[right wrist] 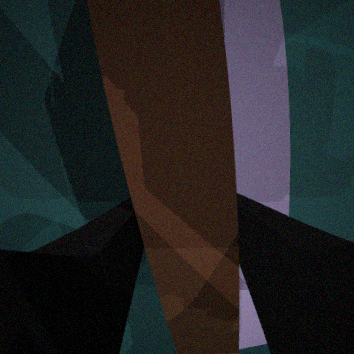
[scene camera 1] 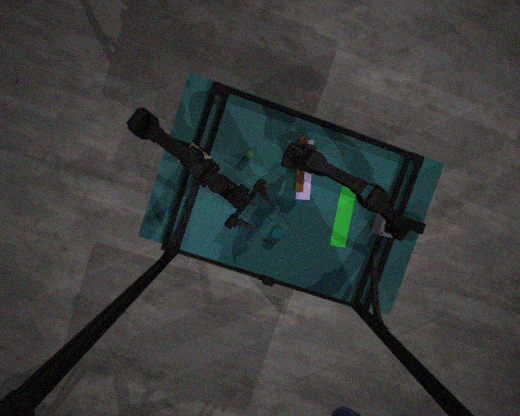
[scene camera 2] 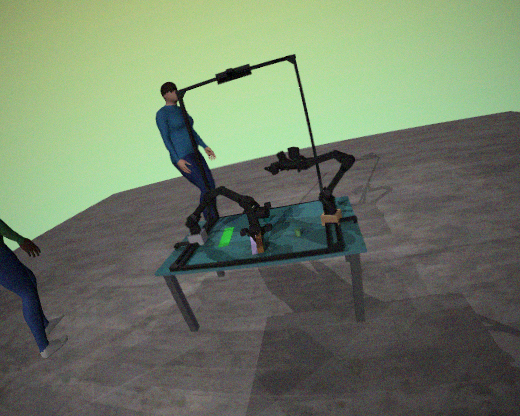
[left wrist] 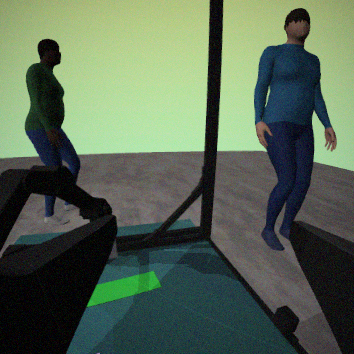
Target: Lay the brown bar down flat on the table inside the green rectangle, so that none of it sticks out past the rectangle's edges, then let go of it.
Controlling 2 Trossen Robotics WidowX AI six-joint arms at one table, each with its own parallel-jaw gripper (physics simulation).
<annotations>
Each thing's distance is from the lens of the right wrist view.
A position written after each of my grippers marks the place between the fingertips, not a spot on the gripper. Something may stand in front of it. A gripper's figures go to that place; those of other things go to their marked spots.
my right gripper (right wrist: 186,200): 0.10 m
brown bar (right wrist: 165,77): 0.06 m
lilac strip (right wrist: 254,44): 0.10 m
The marked spots on the lilac strip and the brown bar are 0.05 m apart.
</annotations>
